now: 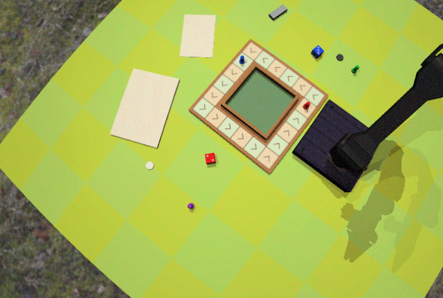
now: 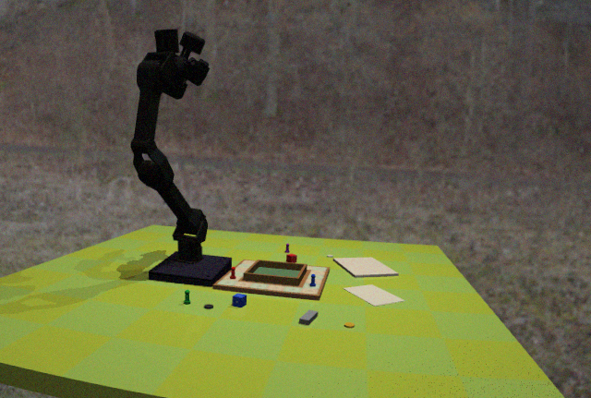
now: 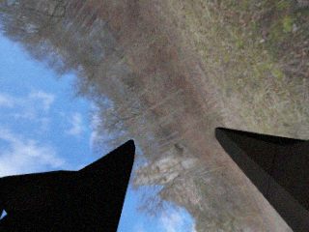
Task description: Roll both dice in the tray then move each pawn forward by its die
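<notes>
Right now the red die is 27 cm ahead of my gripper tip, 24 cm to the left of it and 61 cm below it. Round my gripper tip: red pawn: 19 cm ahead, 6 cm to the right, 60 cm below; then green tray: 29 cm ahead, 3 cm to the left, 62 cm below; then green pawn: 16 cm ahead, 26 cm to the right, 61 cm below.
</notes>
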